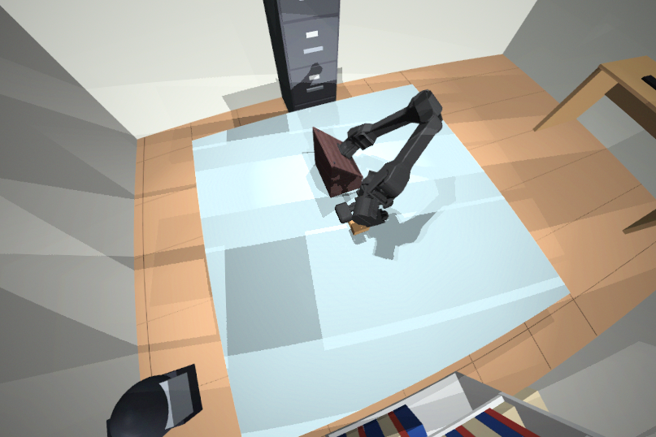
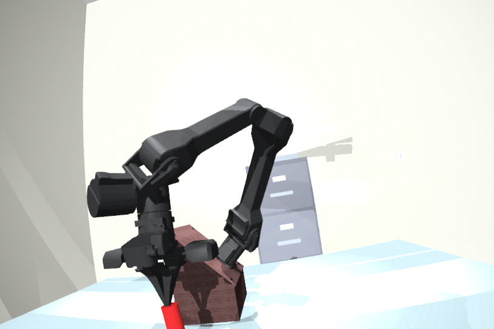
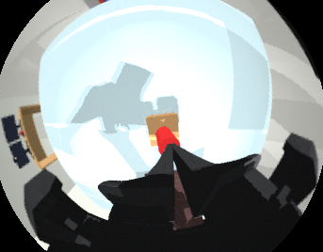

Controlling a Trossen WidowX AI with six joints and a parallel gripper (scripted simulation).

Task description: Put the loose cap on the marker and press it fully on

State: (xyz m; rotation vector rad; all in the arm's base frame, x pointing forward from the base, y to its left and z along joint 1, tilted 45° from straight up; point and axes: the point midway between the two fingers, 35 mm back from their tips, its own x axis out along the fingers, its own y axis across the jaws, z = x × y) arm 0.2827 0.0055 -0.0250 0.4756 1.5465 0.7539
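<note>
Right now my gripper tip is 20 mm above the red cap.
</note>
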